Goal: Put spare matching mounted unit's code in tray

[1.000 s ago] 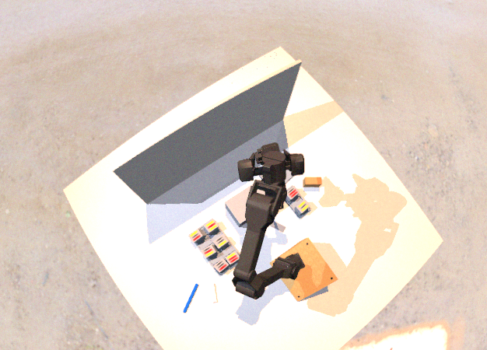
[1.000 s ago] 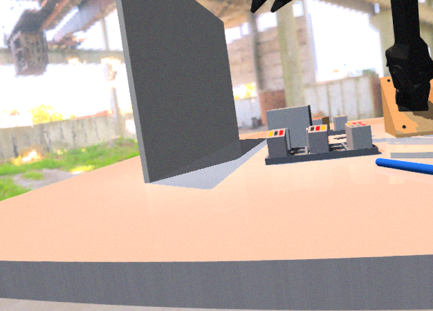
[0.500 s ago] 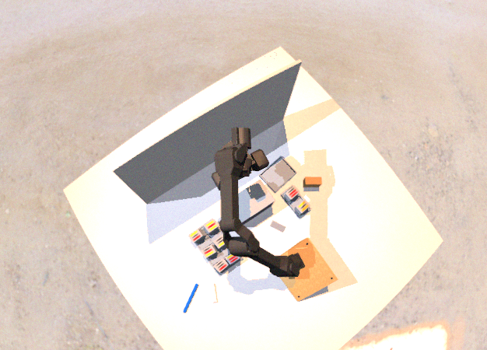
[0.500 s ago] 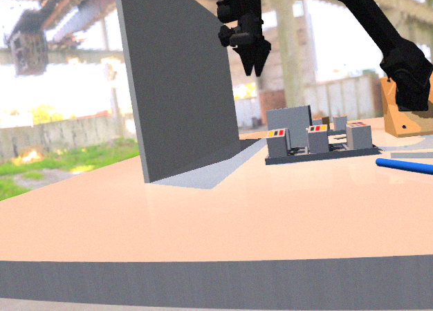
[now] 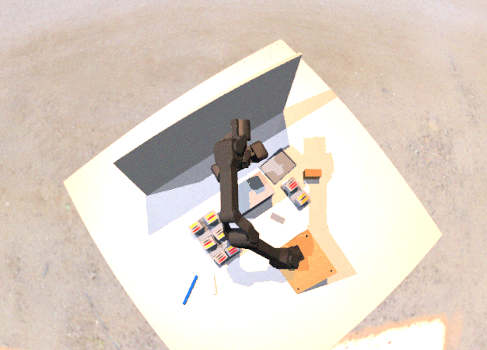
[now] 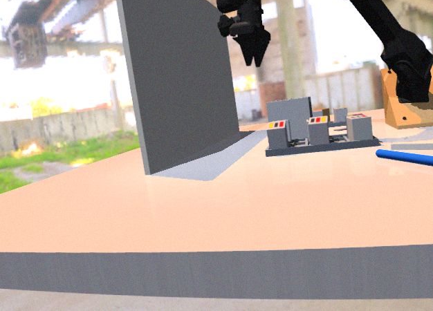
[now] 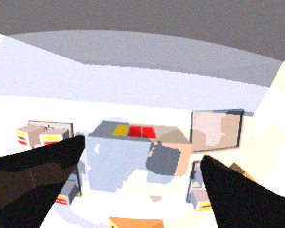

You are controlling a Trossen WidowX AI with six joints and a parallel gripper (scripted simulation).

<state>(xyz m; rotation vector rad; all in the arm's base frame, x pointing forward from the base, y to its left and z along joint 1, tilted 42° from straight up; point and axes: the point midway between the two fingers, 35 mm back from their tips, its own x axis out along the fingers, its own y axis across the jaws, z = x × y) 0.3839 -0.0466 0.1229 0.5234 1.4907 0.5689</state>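
Right now the grey spare is 240 mm behind my gripper tip, 160 mm below it and 150 mm to the left of it. Also, from my gripper tip: mounted unit (150 mm below, 80 mm behind); then tall grey panel (160 mm ahead, 30 mm above, 20 mm to the left); then tray (190 mm below, 180 mm to the right, 20 mm behind).
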